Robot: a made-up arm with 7 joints. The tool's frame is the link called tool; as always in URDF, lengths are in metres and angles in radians.
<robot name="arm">
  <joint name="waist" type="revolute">
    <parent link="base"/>
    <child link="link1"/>
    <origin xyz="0 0.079 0" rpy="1.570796 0 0"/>
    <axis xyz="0 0 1"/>
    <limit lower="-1.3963" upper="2" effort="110" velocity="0.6"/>
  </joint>
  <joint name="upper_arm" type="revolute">
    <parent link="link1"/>
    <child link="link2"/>
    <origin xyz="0 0 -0.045" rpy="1.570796 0 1.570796"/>
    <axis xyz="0 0 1"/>
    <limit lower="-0.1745" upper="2" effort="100" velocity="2.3"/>
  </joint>
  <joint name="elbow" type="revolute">
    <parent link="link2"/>
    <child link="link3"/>
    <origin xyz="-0.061 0 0" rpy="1.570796 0 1.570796"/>
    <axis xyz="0 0 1"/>
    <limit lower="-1.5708" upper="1.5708" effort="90" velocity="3.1"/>
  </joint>
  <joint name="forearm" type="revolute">
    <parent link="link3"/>
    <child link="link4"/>
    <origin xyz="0 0 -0.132" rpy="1.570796 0 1.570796"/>
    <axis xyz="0 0 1"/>
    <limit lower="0" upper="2.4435" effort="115" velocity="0.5"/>
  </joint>
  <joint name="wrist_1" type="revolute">
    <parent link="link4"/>
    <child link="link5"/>
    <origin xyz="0 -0.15 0" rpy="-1.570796 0 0"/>
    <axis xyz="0 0 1"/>
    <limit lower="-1.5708" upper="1.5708" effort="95" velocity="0.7"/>
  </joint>
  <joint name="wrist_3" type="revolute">
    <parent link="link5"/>
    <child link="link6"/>
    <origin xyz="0 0 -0.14" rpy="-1.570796 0 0"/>
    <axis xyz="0 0 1"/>
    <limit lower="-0.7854" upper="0.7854" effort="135" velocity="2.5"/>
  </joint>
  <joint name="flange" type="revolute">
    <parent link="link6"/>
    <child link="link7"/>
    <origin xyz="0 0 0" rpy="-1.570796 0 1.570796"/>
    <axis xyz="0 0 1"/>
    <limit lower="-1.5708" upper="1.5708" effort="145" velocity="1.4"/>
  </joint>
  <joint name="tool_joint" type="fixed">
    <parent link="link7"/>
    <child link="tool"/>
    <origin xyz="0 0 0" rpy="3.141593 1.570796 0"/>
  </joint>
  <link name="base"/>
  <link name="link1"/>
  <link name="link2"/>
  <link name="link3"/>
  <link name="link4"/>
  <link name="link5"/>
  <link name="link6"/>
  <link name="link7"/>
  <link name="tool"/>
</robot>
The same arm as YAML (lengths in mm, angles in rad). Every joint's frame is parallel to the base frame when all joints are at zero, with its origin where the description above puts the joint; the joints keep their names.
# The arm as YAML. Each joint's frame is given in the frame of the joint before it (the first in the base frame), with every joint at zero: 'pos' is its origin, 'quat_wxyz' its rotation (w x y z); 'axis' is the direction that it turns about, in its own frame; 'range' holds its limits. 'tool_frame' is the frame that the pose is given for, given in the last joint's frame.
length_unit: mm
angle_unit: rad
joints:
  - joint: waist
    pos: [0.0, 79.0, 0.0]
    quat_wxyz: [1.0, 0.0, 0.0, 0.0]
    axis: [0.0, -1.0, 0.0]
    range: [-1.3963, 2.0]
  - joint: upper_arm
    pos: [0.0, 45.0, 0.0]
    quat_wxyz: [1.0, 0.0, 0.0, 0.0]
    axis: [1.0, 0.0, 0.0]
    range: [-0.1745, 2.0]
  - joint: elbow
    pos: [0.0, 0.0, -61.0]
    quat_wxyz: [1.0, 0.0, 0.0, 0.0]
    axis: [0.0, 0.0, 1.0]
    range: [-1.5708, 1.5708]
  - joint: forearm
    pos: [0.0, 0.0, -132.0]
    quat_wxyz: [1.0, 0.0, 0.0, 0.0]
    axis: [0.0, -1.0, 0.0]
    range: [0.0, 2.4435]
  - joint: wrist_1
    pos: [0.0, 0.0, -150.0]
    quat_wxyz: [1.0, 0.0, 0.0, 0.0]
    axis: [0.0, 0.0, 1.0]
    range: [-1.5708, 1.5708]
  - joint: wrist_3
    pos: [0.0, 0.0, -140.0]
    quat_wxyz: [1.0, 0.0, 0.0, 0.0]
    axis: [0.0, 1.0, 0.0]
    range: [-0.7854, 0.7854]
  - joint: flange
    pos: [0.0, 0.0, 0.0]
    quat_wxyz: [1.0, 0.0, 0.0, 0.0]
    axis: [-1.0, 0.0, 0.0]
    range: [-1.5708, 1.5708]
tool_frame:
  pos: [0.0, 0.0, 0.0]
  quat_wxyz: [1.0, 0.0, 0.0, 0.0]

